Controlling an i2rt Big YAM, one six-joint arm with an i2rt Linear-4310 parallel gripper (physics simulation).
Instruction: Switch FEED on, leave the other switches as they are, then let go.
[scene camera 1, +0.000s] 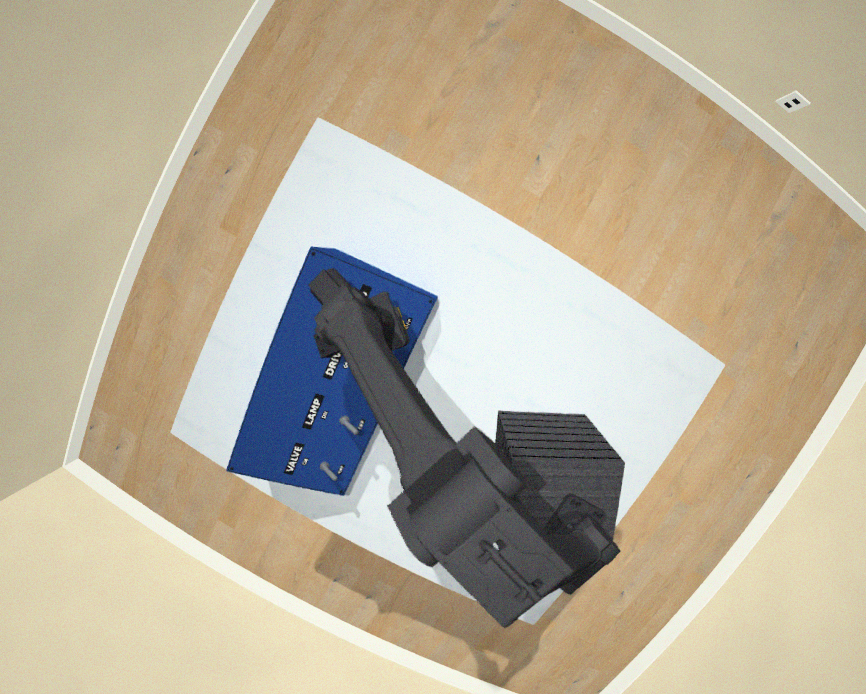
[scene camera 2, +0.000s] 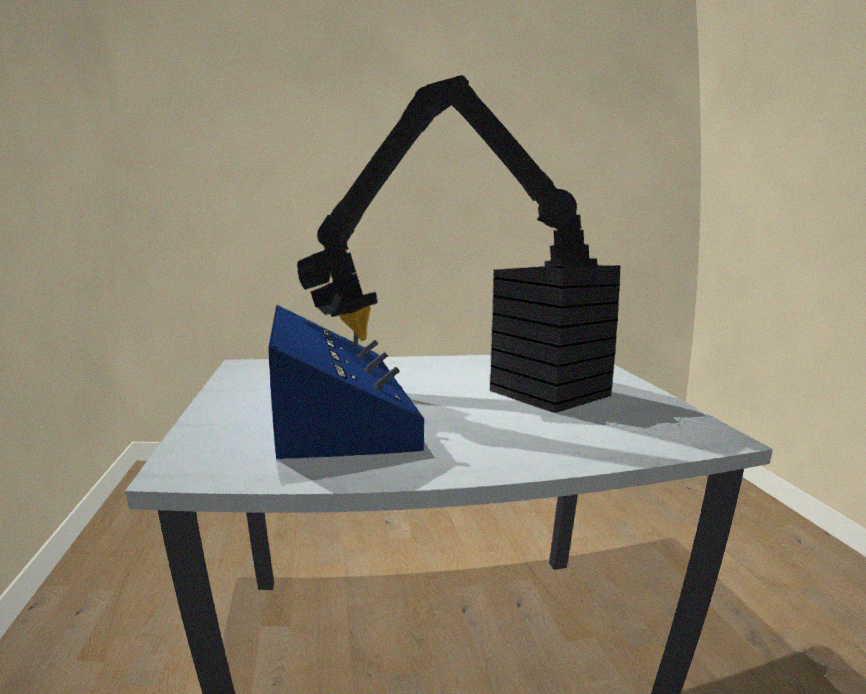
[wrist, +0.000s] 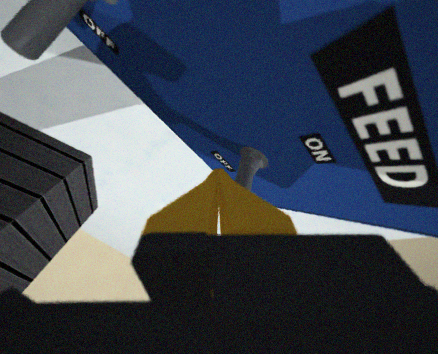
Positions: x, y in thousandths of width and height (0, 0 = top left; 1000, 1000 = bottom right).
Labels:
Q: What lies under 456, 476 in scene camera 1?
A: My gripper.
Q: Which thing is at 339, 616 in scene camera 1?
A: A blue sloped switch panel.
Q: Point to my gripper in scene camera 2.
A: At 421, 491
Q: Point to a blue sloped switch panel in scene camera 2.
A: At 377, 579

